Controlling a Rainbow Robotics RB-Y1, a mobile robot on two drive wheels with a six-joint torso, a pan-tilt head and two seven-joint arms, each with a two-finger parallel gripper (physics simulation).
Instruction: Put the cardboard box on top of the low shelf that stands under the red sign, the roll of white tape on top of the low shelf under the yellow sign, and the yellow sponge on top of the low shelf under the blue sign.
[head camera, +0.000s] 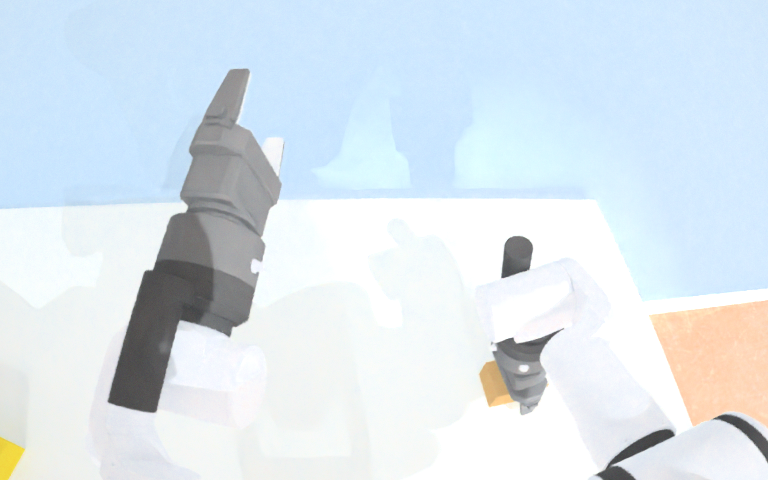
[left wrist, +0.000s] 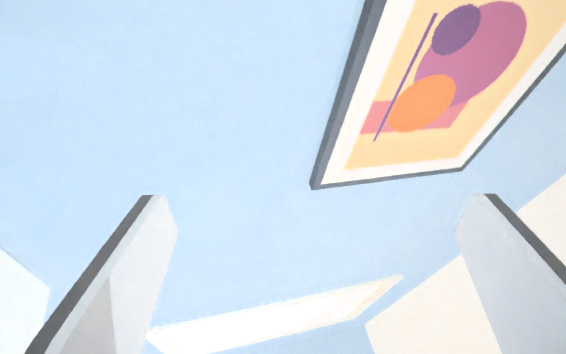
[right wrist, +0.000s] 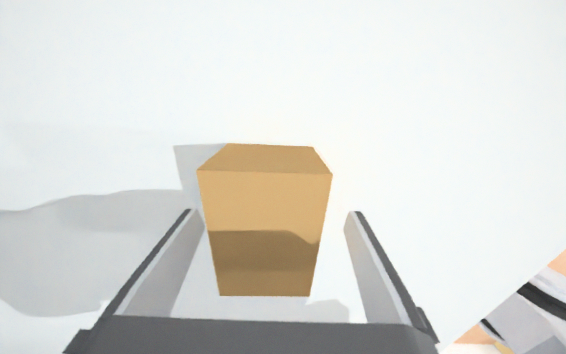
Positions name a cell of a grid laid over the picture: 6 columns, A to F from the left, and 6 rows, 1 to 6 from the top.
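My left gripper (head camera: C2), my right gripper (head camera: E5), a cardboard box (head camera: D5), a white table (head camera: C4). My left gripper (left wrist: D4), a framed picture (left wrist: E2). Cardboard box out of frame in the left wrist view. My right gripper (right wrist: C4), cardboard box (right wrist: C4).
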